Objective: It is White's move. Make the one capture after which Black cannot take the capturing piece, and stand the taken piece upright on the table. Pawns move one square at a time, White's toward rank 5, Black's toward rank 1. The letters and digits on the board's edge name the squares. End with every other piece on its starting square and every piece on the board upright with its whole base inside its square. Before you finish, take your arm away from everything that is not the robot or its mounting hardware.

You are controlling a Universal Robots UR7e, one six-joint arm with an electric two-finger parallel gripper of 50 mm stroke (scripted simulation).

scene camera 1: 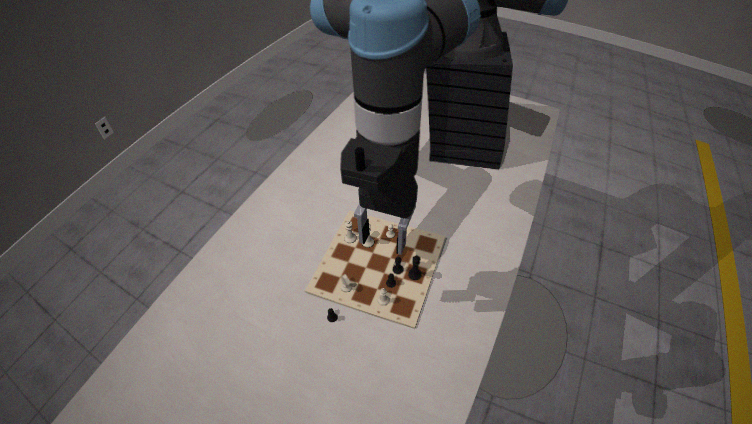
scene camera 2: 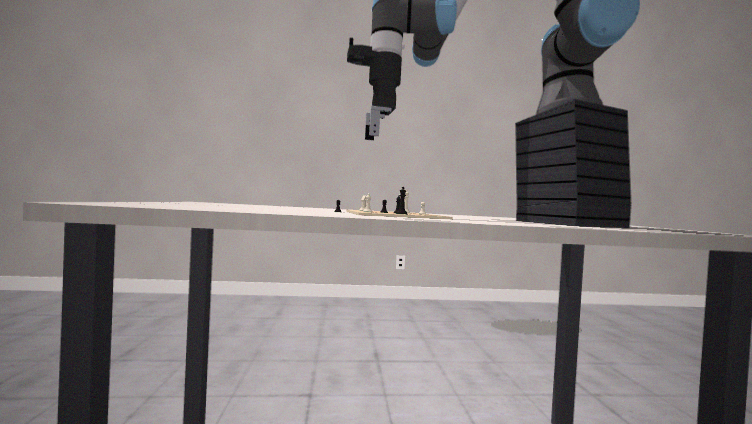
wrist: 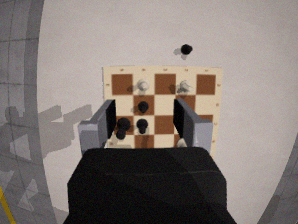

Labels:
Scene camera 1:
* gripper: 382, 243
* chessboard: 367, 269
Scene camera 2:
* gripper: 371, 137
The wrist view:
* gripper: 144, 111
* chessboard: 120, 82

